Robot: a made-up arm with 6 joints. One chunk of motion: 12 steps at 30 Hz.
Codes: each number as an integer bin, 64 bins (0 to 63) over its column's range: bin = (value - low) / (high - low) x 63, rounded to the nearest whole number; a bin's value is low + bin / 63 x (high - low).
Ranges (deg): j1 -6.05..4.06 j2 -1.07..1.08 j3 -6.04..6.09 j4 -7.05..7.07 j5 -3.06..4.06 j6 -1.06..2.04
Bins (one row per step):
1: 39 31 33 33 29 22
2: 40 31 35 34 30 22
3: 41 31 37 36 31 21
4: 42 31 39 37 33 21
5: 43 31 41 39 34 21
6: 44 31 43 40 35 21
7: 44 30 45 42 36 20
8: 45 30 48 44 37 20
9: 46 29 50 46 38 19
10: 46 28 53 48 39 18
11: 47 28 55 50 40 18
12: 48 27 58 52 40 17
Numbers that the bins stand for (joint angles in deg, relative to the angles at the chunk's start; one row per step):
1: 0.21 -0.01 0.31 0.35 0.22 0.02
2: 0.37 -0.01 0.70 0.57 0.33 0.02
3: 0.53 -0.01 1.08 1.02 0.44 -0.03
4: 0.69 -0.01 1.47 1.24 0.67 -0.03
5: 0.85 -0.01 1.85 1.69 0.78 -0.03
6: 1.01 -0.01 2.24 1.92 0.90 -0.03
7: 1.01 -0.05 2.62 2.36 1.01 -0.08
8: 1.17 -0.05 3.20 2.81 1.12 -0.08
9: 1.33 -0.08 3.59 3.26 1.23 -0.13
10: 1.33 -0.11 4.16 3.71 1.35 -0.17
11: 1.49 -0.11 4.55 4.16 1.46 -0.17
12: 1.65 -0.15 5.13 4.60 1.46 -0.22

